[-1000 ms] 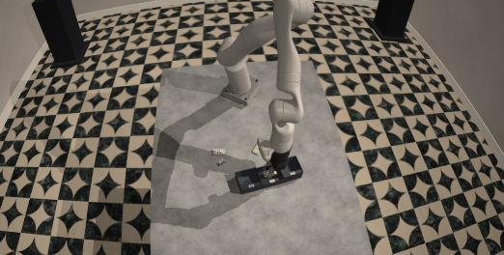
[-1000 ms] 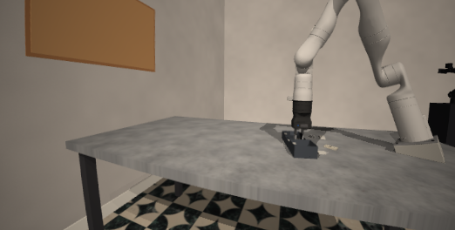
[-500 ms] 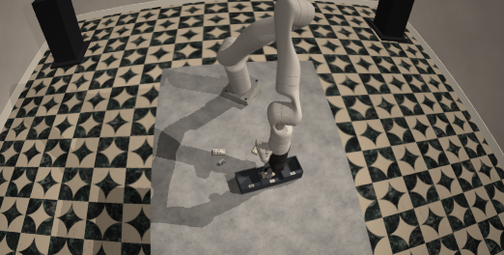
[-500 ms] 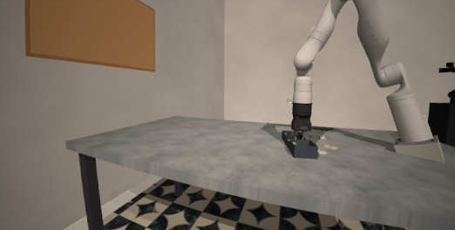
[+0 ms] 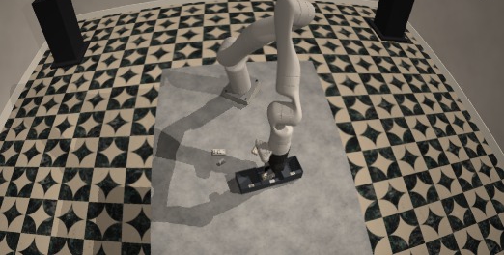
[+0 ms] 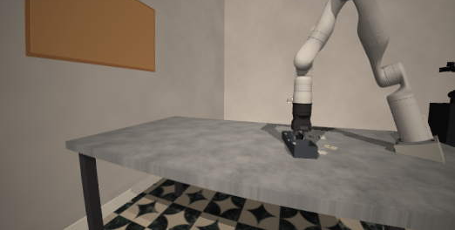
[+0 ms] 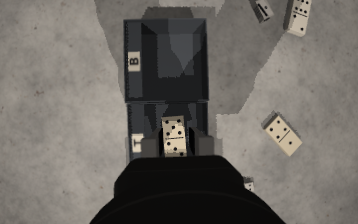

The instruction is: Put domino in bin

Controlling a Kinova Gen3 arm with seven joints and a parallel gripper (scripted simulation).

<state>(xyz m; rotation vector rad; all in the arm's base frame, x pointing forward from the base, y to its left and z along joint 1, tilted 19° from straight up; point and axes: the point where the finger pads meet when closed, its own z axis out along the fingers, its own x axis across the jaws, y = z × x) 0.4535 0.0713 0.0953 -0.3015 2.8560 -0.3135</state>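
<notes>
The three-compartment bin is 10 mm ahead of my hand and 10 mm below it. Also, from my hand: domino 20 mm below.
</notes>
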